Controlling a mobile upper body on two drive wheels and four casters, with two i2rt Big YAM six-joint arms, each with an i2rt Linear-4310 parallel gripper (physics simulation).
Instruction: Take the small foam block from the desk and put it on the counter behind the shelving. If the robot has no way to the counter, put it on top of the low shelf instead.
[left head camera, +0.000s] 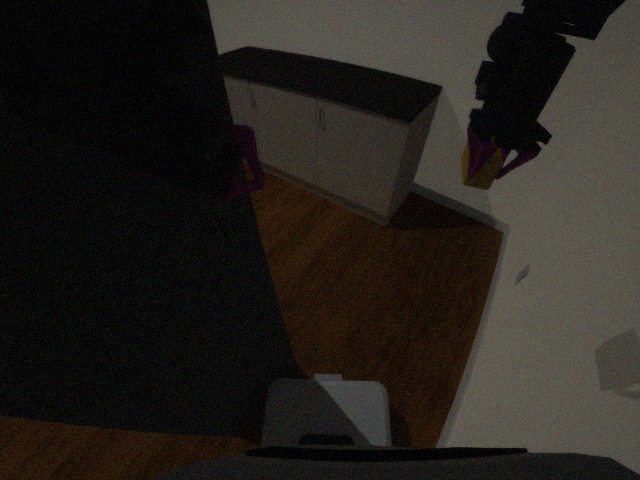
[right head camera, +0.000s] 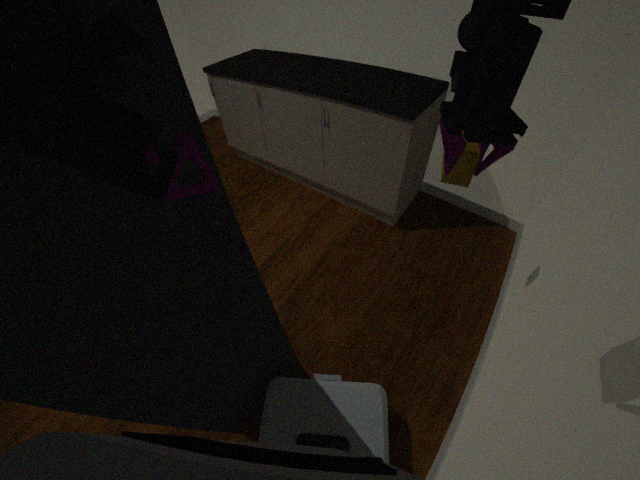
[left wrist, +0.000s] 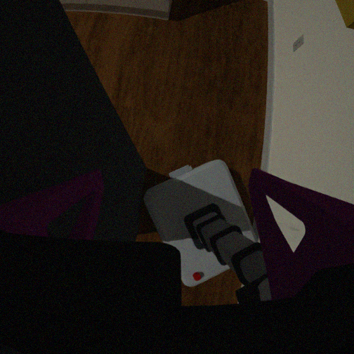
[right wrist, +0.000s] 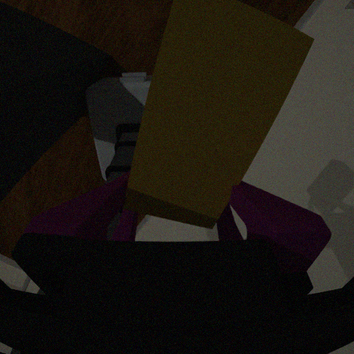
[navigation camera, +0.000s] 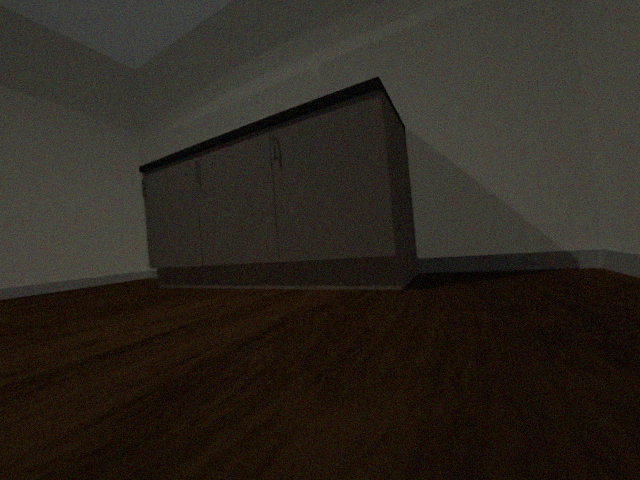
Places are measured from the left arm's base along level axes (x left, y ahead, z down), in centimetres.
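Pixels of known places: left gripper, fingertip midpoint: (left head camera: 231, 176) (right head camera: 192, 179); right gripper, fingertip midpoint: (left head camera: 482, 176) (right head camera: 460, 172).
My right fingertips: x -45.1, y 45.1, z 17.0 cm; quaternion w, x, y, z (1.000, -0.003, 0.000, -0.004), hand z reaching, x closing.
Observation:
Behind a point stands the place of what it marks.
The yellow foam block (left head camera: 478, 180) @[x -44.7, y 45.1, z 17.9 cm] (right head camera: 455, 179) @[x -44.7, y 45.1, z 18.3 cm] (left wrist: 347, 11) (right wrist: 215, 110) is between the purple fingers of my right gripper (left head camera: 486, 171) @[x -45.1, y 45.1, z 17.0 cm] (right head camera: 463, 166) @[x -45.1, y 45.1, z 17.0 cm] (right wrist: 176, 175), which is shut on it and holds it up in the air. My left gripper (left wrist: 175, 176) is open and empty; in the head views its arm is lost in darkness at the left. The counter (left head camera: 330, 80) @[x -19.3, y 187.7, z 50.0 cm] (right head camera: 330, 77) @[x -16.5, y 192.9, z 50.1 cm] (left wrist: 120, 7) (navigation camera: 268, 206) @[x -7.6, y 176.0, z 96.1 cm], a pale cabinet with a dark top, stands by the far wall. The block is well apart from it. The desk and shelving cannot be made out clearly.
A large dark surface (left head camera: 144, 310) @[x 8.6, y 24.1, z 28.0 cm] (right head camera: 144, 310) @[x 7.9, y 25.2, z 32.1 cm] (left wrist: 50, 100) (right wrist: 40, 100) fills the left side, its edge close to my grey base (left head camera: 361, 408) @[x -36.4, y 20.7, z 115.1 cm] (right head camera: 361, 408) @[x -37.3, y 21.3, z 115.0 cm] (left wrist: 210, 185). Wooden floor (left head camera: 372, 289) @[x -50.2, y 91.9, z 141.0 cm] (navigation camera: 320, 372) @[x -23.8, y 81.2, z 141.0 cm] lies between base and counter. A pale wall (left head camera: 558, 335) @[x -96.5, y 35.2, z 68.6 cm] (right head camera: 568, 310) @[x -103.0, y 45.5, z 68.4 cm] runs along the right.

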